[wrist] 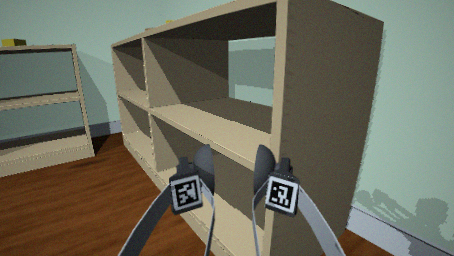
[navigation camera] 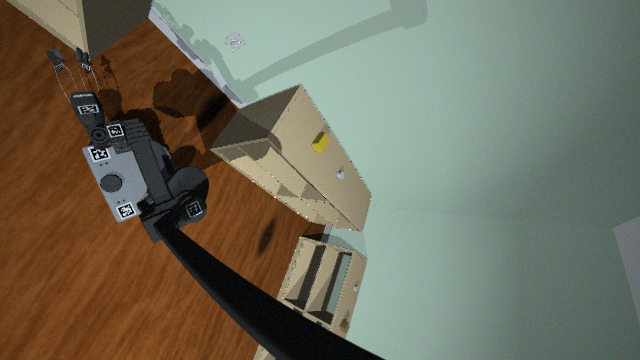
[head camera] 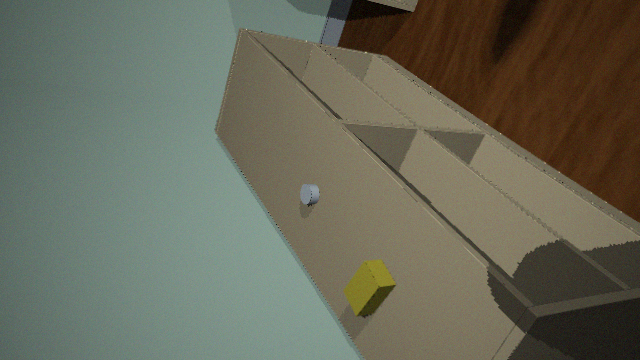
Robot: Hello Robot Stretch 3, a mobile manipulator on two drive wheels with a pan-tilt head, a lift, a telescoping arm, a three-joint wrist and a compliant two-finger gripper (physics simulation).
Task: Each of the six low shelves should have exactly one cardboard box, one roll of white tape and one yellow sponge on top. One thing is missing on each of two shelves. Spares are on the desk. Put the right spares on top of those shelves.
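Note:
My gripper is open and empty, low beside the end of a tan shelf. In the wrist view a yellow sponge barely shows over that shelf's top edge. Another low shelf bears a white tape roll and a yellow sponge; no cardboard box shows on it. A further shelf bears a white tape roll and a small brown box; part of it is hidden by the mast. The desk does not show.
In the wrist view a shelf at the left has a yellow sponge on top. A green wall runs behind the shelves. A wall outlet sits between two shelves. Wooden floor lies in front.

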